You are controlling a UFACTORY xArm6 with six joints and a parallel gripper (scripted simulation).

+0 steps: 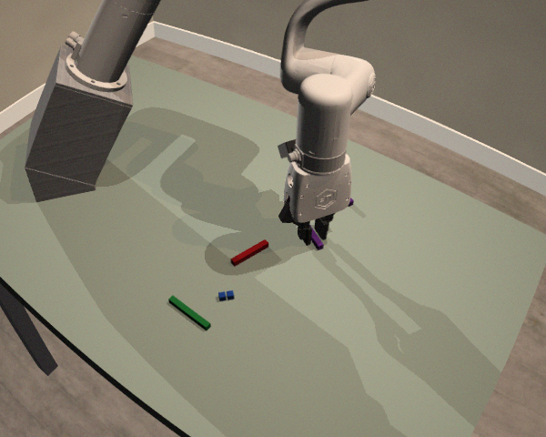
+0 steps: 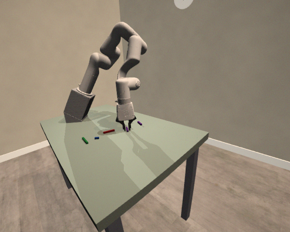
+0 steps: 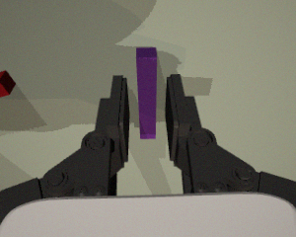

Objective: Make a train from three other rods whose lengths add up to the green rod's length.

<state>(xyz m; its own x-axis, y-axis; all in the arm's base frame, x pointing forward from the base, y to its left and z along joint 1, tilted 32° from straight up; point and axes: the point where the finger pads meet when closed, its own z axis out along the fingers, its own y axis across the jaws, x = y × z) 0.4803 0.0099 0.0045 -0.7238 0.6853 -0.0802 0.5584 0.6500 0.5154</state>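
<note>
The purple rod lies 20 mm below my hand. Also, from my hand: red rod (80 mm to the right, 70 mm behind, 20 mm below); then green rod (240 mm to the right, 90 mm behind, 20 mm below); then magenta rod (120 mm to the left, 80 mm behind, 20 mm below).
</note>
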